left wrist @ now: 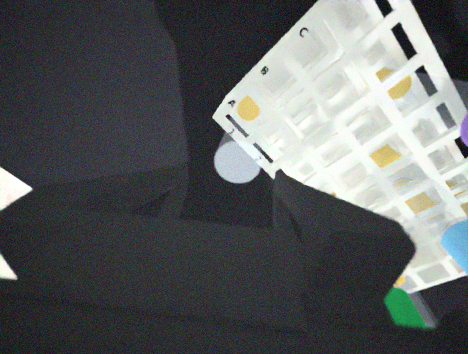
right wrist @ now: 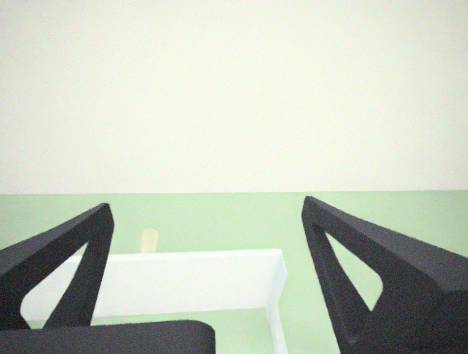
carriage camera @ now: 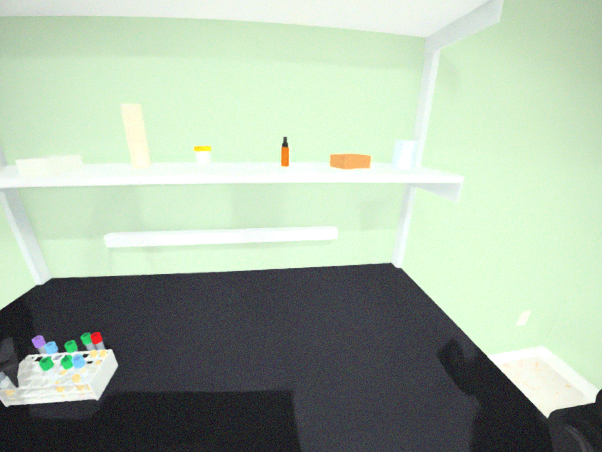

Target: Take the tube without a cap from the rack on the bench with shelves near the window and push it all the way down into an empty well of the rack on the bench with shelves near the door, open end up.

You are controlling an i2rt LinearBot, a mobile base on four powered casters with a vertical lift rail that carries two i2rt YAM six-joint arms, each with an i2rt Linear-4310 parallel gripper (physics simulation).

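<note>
The white rack (carriage camera: 108, 376) (left wrist: 283, 53) stands at the lower left of the carriage view. The tube without a cap (carriage camera: 4, 382) (left wrist: 237, 162) is at the rack's corner marked A and 1, its round grey open end towards the left wrist camera. My left gripper (left wrist: 230, 176) is partly open, with its fingertips on either side of the tube's open end in the left wrist view; no grip on it shows. Whether the fingers reach down around it is hard to tell. My right gripper (right wrist: 210, 209) is wide open and empty, facing the wall and ceiling. The other rack does not show.
Purple (carriage camera: 39, 342) (left wrist: 464, 131), light blue (carriage camera: 78, 361) (left wrist: 456, 245), green (carriage camera: 46, 363) (left wrist: 406, 307) and red (carriage camera: 96, 338) capped tubes stand in the rack. A shelf (carriage camera: 240, 176) above the black bench (carriage camera: 350, 340) holds an orange box (carriage camera: 350, 161), a dropper bottle (carriage camera: 285, 155) and a jar (carriage camera: 203, 155).
</note>
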